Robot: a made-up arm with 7 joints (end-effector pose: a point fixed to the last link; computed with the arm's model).
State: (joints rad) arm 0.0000 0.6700 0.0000 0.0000 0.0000 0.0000 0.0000
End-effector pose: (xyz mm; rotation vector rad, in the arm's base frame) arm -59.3 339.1 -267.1 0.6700 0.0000 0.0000
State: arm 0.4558 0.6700 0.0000 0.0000 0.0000 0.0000 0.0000
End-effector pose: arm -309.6 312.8 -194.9 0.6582 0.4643 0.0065
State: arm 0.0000 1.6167 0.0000 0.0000 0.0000 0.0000 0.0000
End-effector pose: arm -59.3 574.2 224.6 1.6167 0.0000 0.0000
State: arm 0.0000 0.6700 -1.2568 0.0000 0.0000 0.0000 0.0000
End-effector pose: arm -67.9 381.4 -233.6 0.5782 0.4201 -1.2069
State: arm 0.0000 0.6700 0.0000 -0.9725 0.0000 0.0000 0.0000
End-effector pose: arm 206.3 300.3 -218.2 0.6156 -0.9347 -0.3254
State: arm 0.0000 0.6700 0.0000 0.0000 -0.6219 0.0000 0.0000
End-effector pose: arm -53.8 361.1 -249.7 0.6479 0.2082 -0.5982
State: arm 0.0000 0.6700 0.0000 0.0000 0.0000 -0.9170 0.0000
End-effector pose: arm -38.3 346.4 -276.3 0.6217 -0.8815 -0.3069
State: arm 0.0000 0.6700 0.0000 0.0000 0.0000 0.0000 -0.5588
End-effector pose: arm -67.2 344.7 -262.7 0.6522 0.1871 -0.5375
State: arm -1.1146 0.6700 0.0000 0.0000 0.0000 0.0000 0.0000
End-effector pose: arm 482.4 241.0 2.5 0.5982 -1.1337 -0.0160
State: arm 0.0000 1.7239 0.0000 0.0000 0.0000 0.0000 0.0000
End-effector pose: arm -59.3 569.0 288.5 1.7239 0.0000 0.0000
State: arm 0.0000 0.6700 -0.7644 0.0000 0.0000 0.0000 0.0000
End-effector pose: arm -73.0 364.1 -247.3 0.6366 0.2559 -0.7350
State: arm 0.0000 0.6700 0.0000 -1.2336 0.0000 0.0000 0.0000
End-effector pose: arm 256.6 264.9 -173.5 0.5816 -1.1847 -0.4124
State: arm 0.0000 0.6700 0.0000 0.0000 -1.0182 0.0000 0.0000
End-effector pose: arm -41.9 372.1 -241.0 0.6103 0.3406 -0.9785
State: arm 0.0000 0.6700 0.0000 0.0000 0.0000 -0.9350 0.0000
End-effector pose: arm -37.8 346.4 -276.4 0.6198 -0.8987 -0.3129
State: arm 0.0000 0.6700 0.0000 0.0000 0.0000 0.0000 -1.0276
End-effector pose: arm -70.0 351.4 -257.4 0.6091 0.3438 -0.9875
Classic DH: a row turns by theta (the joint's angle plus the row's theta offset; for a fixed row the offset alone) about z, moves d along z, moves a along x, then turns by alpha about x. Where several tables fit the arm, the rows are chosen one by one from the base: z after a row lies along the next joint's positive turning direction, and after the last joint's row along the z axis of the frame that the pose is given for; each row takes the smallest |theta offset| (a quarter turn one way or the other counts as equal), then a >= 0, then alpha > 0; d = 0 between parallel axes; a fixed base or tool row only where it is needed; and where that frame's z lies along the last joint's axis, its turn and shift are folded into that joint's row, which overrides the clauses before.
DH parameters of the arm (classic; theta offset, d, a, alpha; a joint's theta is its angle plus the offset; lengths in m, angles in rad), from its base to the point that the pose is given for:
base (fixed): 0 0.2246 -0.0187 -1.2217
joint 1: 1.5708 -0.0276 0.0074 1.5708
joint 2: 1.2217 -0.0078 0.0219 -1.5708
joint 3: -1.5708 -0.3152 0.0409 -1.5708
joint 4: 0 -0.0275 -0.0273 1.5708
joint 5: 0 -0.2671 -0.024 -1.5708
joint 6: 0 0.0119 -0.0139 1.5708
joint 7: 1.1141 0 -0.0193 0
tool (fixed): -1.1141 -0.0154 0 0

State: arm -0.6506 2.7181 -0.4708 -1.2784 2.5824 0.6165 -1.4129
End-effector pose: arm 73.3 257.4 578.6 1.2166 -1.0965 -0.7477
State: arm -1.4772 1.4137 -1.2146 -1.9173 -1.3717 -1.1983 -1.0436
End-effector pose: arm 365.0 8.0 301.1 -0.3936 -0.1152 1.1839
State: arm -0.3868 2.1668 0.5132 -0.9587 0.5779 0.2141 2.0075
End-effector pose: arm 96.3 320.4 657.0 -0.6587 -2.5908 0.7062
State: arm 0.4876 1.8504 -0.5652 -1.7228 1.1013 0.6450 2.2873
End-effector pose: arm 93.2 374.9 29.8 0.3568 -0.3598 1.8202
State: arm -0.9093 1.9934 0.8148 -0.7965 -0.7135 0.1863 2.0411
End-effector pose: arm -95.0 383.4 623.1 -0.3072 2.8038 -0.7956
